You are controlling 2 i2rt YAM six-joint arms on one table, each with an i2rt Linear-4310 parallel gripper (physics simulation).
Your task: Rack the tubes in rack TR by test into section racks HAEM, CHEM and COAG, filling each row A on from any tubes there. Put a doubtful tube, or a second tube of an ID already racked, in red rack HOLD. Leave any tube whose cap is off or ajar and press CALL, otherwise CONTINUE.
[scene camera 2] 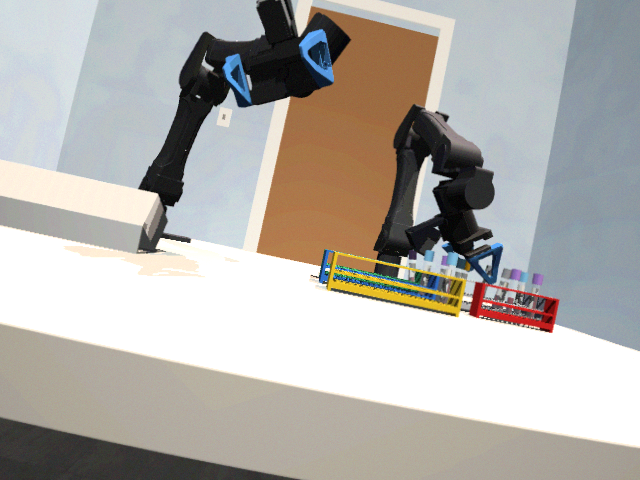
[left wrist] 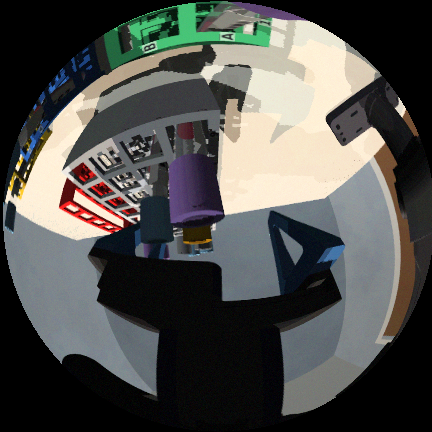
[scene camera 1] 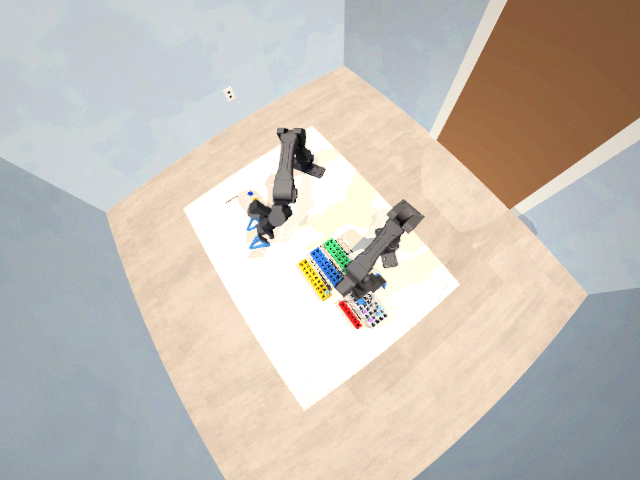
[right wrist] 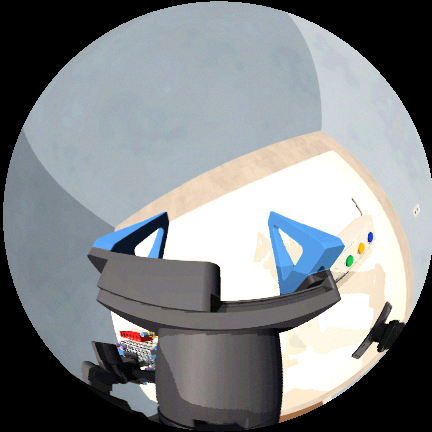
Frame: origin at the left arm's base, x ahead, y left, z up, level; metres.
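Where they show: left gripper, between the fingertips: (scene camera 2: 480, 277) (scene camera 1: 375, 296) (right wrist: 137, 364); right gripper, between the fingertips: (scene camera 2: 261, 63) (scene camera 1: 248, 239) (right wrist: 217, 216); right arm's base, origin of its link: (scene camera 1: 307, 167).
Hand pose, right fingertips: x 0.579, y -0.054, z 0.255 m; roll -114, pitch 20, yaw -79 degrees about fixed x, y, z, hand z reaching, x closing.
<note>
After its pixels a point has its place.
The grey rack TR (scene camera 1: 376, 318) @(x 0.124, y 0.313, z 0.057 m) (left wrist: 132, 109) @(x 0.192, y 0.153, z 0.036 m) holds several capped tubes. In the left wrist view a purple-capped tube (left wrist: 195, 189) stands nearest, with a dark teal-capped tube (left wrist: 156, 219) @(x 0.172, y 0.174, z 0.086 m) and a yellow-capped tube (left wrist: 197, 234) @(x 0.150, y 0.182, z 0.092 m) beside it. My left gripper (scene camera 1: 370, 285) @(x 0.113, y 0.222, z 0.068 m) (scene camera 2: 479, 261) (left wrist: 219, 212) @(x 0.113, y 0.222, z 0.068 m) is open and empty, low over rack TR, with the purple cap close in front of its fingers. The red rack HOLD (scene camera 1: 350, 314) @(x 0.230, y 0.278, z 0.057 m) (scene camera 2: 510, 316) @(x 0.246, y 0.276, z 0.013 m) (left wrist: 82, 207) @(x 0.239, y 0.230, z 0.056 m) lies beside TR. The yellow rack (scene camera 1: 314, 280) @(x 0.361, y 0.104, z 0.030 m) (scene camera 2: 394, 292) @(x 0.342, y 0.102, z 0.014 m), the blue rack (scene camera 1: 325, 266) @(x 0.302, y 0.049, z 0.030 m) and the green rack (scene camera 1: 337, 253) @(x 0.238, y -0.002, z 0.031 m) (left wrist: 185, 31) lie side by side. My right gripper (scene camera 1: 259, 233) @(x 0.579, y -0.054, z 0.255 m) (scene camera 2: 280, 64) @(x 0.579, y -0.054, z 0.255 m) (right wrist: 219, 212) @(x 0.579, y -0.054, z 0.255 m) is open and empty, held high, far from the racks.
A white button panel (scene camera 1: 244, 196) @(x 0.648, y -0.357, z 0.080 m) (right wrist: 356, 238) @(x 0.616, y -0.312, z 0.078 m) with a green button (right wrist: 349, 259) @(x 0.572, y -0.287, z 0.072 m), a yellow button (right wrist: 361, 247) @(x 0.596, y -0.332, z 0.071 m) and a blue button (right wrist: 370, 236) @(x 0.620, y -0.375, z 0.070 m) lies near my right arm. A pale box (scene camera 2: 118, 219) @(x 0.601, y -0.211, z 0.039 m) stands at the table's left. A brown door (scene camera 2: 347, 143) is behind.
</note>
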